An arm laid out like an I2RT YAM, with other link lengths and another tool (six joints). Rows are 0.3 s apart.
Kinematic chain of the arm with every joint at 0, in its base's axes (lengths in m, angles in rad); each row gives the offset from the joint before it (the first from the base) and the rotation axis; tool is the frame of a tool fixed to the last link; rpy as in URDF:
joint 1: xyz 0 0 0.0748 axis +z
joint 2: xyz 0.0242 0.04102 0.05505 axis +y
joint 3: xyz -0.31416 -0.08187 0 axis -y
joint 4: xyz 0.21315 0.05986 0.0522 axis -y
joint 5: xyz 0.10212 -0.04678 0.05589 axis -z
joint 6: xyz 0.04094 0 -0.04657 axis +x
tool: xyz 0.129 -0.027 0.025 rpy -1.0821 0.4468 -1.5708
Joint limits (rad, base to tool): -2.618..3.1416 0..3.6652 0..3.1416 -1.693..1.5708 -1.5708..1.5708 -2.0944..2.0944
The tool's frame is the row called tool.
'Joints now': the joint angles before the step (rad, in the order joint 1, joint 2, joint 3, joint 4, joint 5, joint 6). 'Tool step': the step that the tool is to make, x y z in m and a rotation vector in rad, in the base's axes. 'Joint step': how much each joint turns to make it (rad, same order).
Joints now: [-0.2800 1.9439 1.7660 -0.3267 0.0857 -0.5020]
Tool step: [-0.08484 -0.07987 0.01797 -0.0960 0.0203 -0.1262]
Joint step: [-0.1856 -0.1465 -0.1600 0.0389 -0.0066 -0.1137]
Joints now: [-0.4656 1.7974 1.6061 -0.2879 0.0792 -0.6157]
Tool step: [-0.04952 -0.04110 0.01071 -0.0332 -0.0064 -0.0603]
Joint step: [-0.1233 -0.0638 -0.0624 0.0238 -0.0448 -0.0512]
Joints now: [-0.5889 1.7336 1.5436 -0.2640 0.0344 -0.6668]
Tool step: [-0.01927 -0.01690 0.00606 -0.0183 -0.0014 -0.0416]
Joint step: [-0.0446 -0.0166 -0.0077 0.0032 0.0034 -0.0141]
